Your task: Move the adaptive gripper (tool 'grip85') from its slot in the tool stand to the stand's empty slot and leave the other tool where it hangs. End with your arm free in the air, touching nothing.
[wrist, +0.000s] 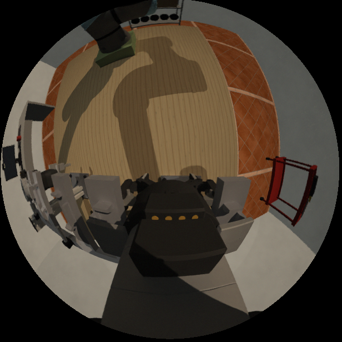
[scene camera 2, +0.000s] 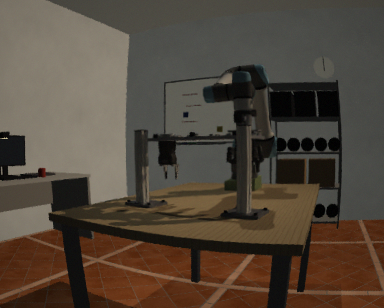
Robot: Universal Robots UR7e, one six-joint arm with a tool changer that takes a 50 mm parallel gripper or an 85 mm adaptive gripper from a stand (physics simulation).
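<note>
The adaptive gripper is on the arm's wrist, black and pointing down, with its fingers spread open and empty. In the scene view it is partly hidden behind the right post of the tool stand. In the wrist view, grey slot brackets stand close on both sides of its body, at one end of the stand. Whether it rests on them cannot be told. The other tool, the parallel gripper, hangs in the slot near the left post, fingers down.
The stand's crossbar runs between the posts above the wooden table. The arm's green base block stands at the table's far side. A shelf rack stands by the back wall. A red frame is off to the right.
</note>
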